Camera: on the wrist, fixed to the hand. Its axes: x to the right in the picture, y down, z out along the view.
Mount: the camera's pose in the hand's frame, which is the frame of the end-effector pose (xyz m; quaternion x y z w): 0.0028 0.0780 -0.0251 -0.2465 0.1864 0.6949 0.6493
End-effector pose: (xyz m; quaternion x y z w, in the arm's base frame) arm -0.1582 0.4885 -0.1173 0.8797 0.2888 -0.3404 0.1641
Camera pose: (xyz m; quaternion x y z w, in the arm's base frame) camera -0.0955 0.4410 -0.0941 0.7949 -0.3093 0.1282 0.5061
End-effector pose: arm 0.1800 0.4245 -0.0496 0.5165 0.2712 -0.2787 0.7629
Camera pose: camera 0.2338 0.4719 -0.0099 0.3877 0.0281 0.5123 0.7658
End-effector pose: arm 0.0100 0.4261 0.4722 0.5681 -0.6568 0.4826 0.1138
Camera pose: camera -0.0677 0.4348 0.4475 -0.2056 -0.9190 0.3364 0.0010
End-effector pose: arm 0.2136 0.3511 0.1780 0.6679 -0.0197 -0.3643 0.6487
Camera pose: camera 0.2633 0.3588 0.2427 0.3280 -0.2662 0.3339 0.8427
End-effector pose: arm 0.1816 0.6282 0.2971 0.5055 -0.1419 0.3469 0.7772
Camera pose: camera 0.1271 0.6709 0.3410 -0.0266 -0.3840 0.8246 0.4146
